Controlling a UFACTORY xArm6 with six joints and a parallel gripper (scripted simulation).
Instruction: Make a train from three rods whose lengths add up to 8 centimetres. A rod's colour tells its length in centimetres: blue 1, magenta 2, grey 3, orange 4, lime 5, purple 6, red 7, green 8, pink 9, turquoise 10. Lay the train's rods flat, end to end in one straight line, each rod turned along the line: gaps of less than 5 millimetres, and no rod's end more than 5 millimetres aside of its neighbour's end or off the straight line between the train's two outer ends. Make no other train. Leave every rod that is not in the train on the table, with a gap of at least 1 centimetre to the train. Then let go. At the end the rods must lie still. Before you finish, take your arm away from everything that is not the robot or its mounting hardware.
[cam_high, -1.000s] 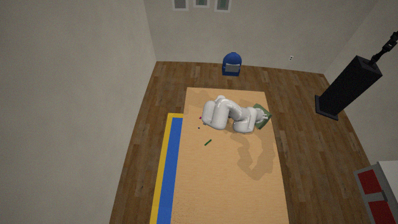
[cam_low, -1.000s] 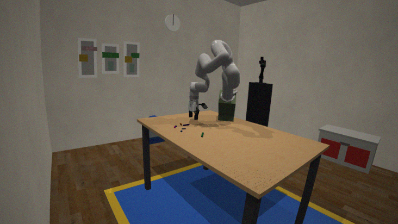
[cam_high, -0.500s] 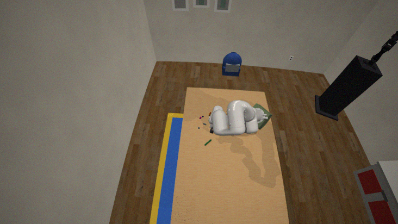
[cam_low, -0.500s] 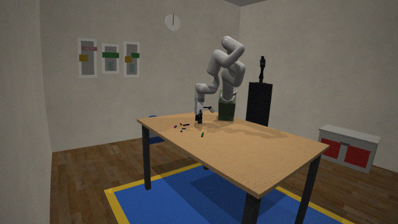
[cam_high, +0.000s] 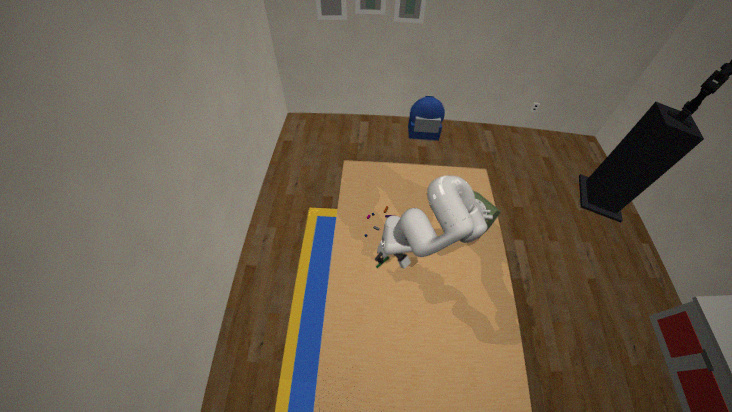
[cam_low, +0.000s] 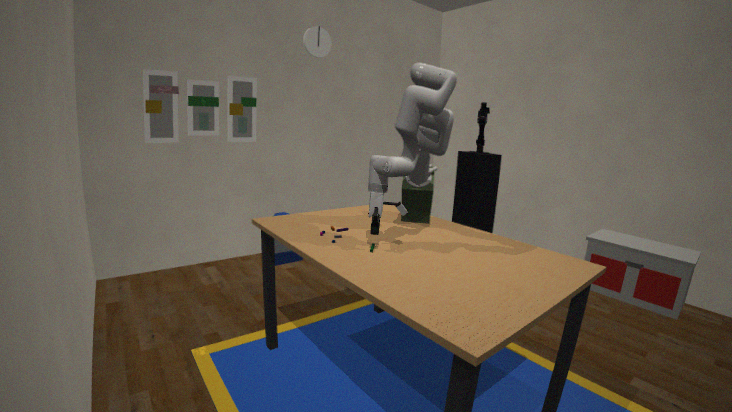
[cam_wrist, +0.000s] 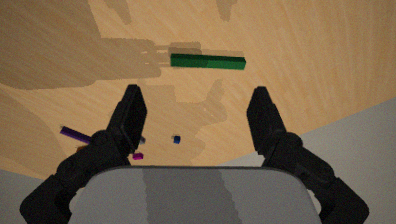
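Now: hand 20 cm to the left of the magenta rod, 18 cm short of it and 7 cm above it. From my hand the other things lie so: green rod: 7 cm below, 1 cm to the left, 1 cm ahead; grey rod: 15 cm to the right, 11 cm ahead, 7 cm below; purple rod: 25 cm to the right, 7 cm below, 7 cm ahead.
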